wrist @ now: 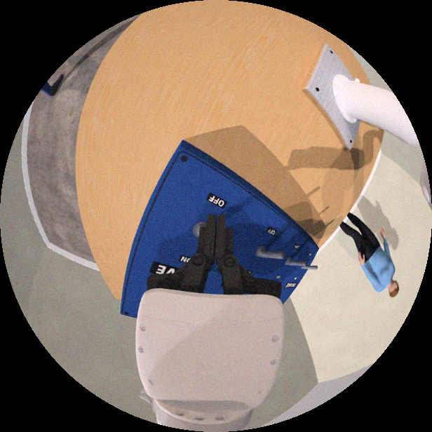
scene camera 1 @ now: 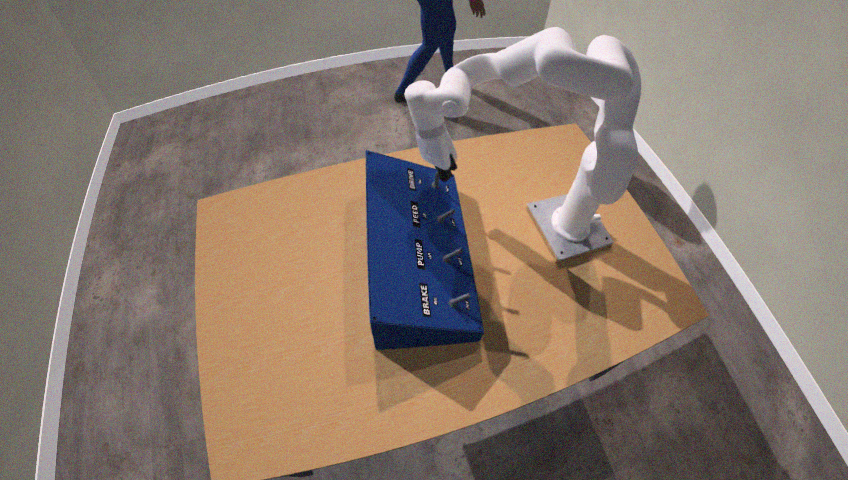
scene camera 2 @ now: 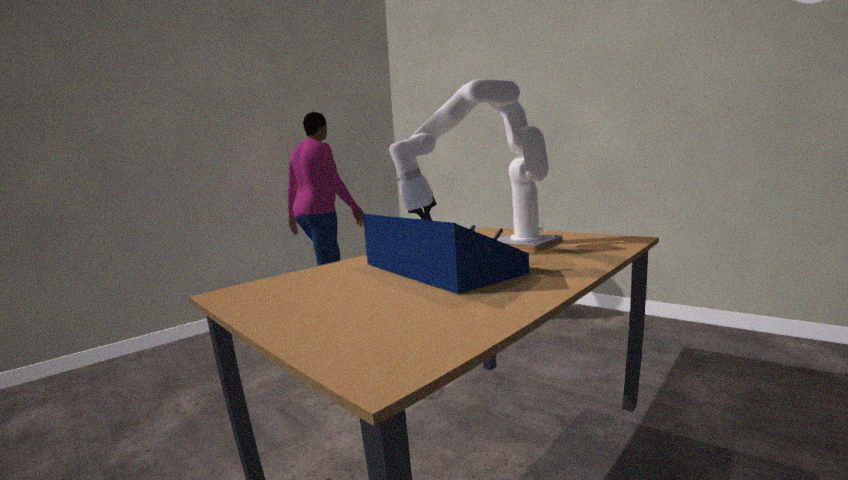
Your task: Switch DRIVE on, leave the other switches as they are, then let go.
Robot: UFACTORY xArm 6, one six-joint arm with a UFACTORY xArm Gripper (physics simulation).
Path:
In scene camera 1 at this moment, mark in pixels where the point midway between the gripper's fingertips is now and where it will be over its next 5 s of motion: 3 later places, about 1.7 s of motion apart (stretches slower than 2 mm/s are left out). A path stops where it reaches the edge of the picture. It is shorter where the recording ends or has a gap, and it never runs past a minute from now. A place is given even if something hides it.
My gripper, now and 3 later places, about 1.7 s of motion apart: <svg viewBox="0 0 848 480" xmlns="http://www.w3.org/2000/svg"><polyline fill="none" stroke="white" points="446,178 446,176 444,165 438,169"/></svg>

